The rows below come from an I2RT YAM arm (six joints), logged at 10 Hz.
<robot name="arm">
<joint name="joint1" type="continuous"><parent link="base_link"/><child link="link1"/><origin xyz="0 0 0.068"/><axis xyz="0 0 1"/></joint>
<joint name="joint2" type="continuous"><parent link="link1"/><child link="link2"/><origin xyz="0.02 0.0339 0.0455" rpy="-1.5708 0 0"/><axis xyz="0 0 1"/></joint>
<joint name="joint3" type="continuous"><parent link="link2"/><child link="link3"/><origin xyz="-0.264 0 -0.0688" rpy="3.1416 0 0"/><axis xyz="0 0 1"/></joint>
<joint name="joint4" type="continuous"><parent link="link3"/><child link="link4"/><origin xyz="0.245 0.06 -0.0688"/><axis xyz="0 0 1"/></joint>
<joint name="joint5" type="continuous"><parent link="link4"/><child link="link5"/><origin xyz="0.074 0.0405 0.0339" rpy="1.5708 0 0"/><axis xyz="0 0 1"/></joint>
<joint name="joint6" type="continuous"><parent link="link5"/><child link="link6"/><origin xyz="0.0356 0 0.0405" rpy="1.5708 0 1.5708"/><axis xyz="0 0 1"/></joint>
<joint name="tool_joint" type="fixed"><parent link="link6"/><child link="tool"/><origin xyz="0 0 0" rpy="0 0 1.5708"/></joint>
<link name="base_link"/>
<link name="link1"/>
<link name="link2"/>
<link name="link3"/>
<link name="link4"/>
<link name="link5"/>
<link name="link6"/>
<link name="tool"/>
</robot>
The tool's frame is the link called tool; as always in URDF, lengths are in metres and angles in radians. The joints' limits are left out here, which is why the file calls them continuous.
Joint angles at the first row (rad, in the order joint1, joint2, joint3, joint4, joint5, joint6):
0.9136 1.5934 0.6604 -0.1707 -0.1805 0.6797
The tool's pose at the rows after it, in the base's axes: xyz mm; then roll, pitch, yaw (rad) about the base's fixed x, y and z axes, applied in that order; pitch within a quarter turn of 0, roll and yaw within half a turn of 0:
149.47 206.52 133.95 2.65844 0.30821 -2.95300
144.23 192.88 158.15 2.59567 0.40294 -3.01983
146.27 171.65 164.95 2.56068 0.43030 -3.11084
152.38 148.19 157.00 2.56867 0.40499 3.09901
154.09 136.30 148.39 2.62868 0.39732 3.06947
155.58 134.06 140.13 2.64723 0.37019 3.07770
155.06 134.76 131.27 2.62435 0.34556 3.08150
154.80 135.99 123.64 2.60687 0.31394 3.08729
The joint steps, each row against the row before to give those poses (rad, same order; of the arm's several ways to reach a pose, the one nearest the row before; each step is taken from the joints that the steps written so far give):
0.0076 -0.1180 -0.0570 0.0160 0.0140 0.0229
-0.0115 -0.1541 -0.0386 -0.0042 0.0375 0.0150
-0.0640 -0.1002 -0.0478 -0.0088 0.0060 0.0117
-0.0988 -0.0386 -0.0506 -0.0121 -0.0242 -0.0089
-0.0424 -0.0001 -0.0245 -0.0216 0.0333 -0.0121
-0.0155 0.0325 -0.0104 0.0101 -0.0150 -0.0102
-0.0017 0.0314 -0.0234 0.0524 -0.0344 0.0071
-0.0005 0.0350 -0.0136 0.0382 -0.0345 0.0088

